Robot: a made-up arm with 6 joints.
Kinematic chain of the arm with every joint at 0, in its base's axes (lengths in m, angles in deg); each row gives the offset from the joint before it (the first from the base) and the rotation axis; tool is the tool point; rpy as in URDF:
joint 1: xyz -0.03 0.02 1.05 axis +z
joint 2: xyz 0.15 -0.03 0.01 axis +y
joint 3: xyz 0 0.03 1.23 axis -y
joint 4: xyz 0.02 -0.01 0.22 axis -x
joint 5: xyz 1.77 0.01 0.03 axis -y
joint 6: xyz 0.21 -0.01 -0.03 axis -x
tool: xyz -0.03 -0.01 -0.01 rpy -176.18 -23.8 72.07
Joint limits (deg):
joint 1: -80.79..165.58
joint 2: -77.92..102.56
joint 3: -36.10..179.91
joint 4: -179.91..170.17
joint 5: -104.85..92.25
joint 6: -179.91..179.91
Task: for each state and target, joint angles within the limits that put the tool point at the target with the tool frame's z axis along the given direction. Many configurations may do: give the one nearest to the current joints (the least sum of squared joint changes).
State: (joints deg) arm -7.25 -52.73 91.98 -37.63 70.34 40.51
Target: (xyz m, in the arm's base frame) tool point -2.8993 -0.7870 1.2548 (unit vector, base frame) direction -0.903 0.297 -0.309
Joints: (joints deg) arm 12.33 -77.92 95.58 -67.47 65.20 -9.90
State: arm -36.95 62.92 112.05 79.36 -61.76 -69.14
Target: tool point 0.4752 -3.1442 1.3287 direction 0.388 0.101 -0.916
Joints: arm -78.42 87.55 89.83 60.87 -64.06 -60.77
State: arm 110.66 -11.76 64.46 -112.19 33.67 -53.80
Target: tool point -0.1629 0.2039 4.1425 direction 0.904 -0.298 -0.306
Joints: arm 155.60 20.93 114.67 -71.56 38.63 -93.99
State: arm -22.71 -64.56 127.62 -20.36 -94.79 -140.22
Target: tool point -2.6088 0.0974 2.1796 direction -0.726 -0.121 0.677
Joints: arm -0.63 -62.76 95.37 -20.20 -103.92 -170.35
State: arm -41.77 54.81 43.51 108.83 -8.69 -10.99
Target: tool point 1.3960 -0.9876 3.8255 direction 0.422 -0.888 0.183
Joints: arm -39.04 30.06 82.45 74.54 46.57 -3.38
